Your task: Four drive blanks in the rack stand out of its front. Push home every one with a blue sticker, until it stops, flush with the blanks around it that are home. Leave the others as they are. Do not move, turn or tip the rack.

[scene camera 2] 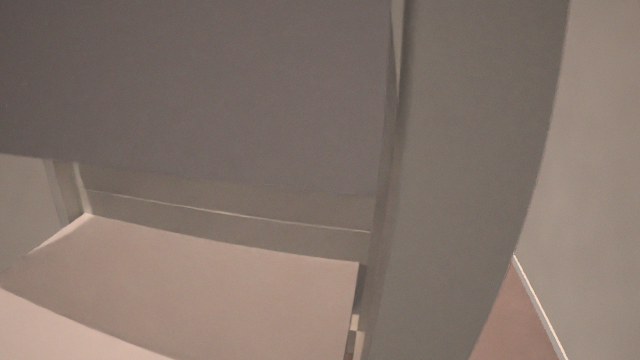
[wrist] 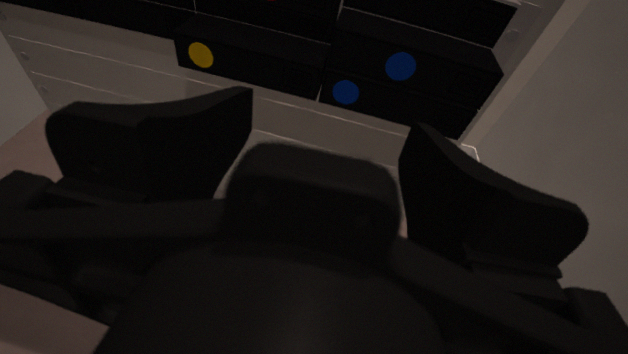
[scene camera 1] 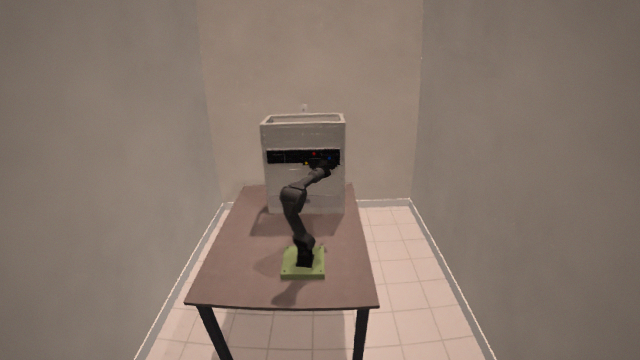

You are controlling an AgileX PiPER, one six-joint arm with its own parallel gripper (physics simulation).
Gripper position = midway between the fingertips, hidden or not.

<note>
I see my gripper (wrist: 328, 125) and a grey rack (scene camera 2: 219, 179).
The grey rack is seen too in scene camera 1 (scene camera 1: 282, 144).
</note>
